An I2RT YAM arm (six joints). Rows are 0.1 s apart.
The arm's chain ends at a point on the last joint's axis. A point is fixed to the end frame.
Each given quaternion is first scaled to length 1.
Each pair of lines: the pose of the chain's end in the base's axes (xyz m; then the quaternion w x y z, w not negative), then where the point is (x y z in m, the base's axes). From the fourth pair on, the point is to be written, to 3 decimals.
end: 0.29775, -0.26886, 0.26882, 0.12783, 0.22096, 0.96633, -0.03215
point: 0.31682 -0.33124 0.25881
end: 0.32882, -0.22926, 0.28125, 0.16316, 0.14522, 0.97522, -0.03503
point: 0.35763 -0.28831 0.27512
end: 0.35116, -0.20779, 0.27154, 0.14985, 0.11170, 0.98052, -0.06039
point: 0.38315 -0.26537 0.26755
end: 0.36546, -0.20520, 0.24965, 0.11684, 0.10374, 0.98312, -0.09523
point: 0.397 -0.263 0.247
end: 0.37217, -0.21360, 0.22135, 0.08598, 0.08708, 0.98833, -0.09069
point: 0.405 -0.270 0.216
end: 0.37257, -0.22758, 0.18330, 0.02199, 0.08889, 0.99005, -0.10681
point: 0.404 -0.285 0.175
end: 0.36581, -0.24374, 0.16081, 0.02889, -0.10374, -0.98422, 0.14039
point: 0.394 -0.303 0.153
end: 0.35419, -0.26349, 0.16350, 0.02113, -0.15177, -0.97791, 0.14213
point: 0.377 -0.325 0.157
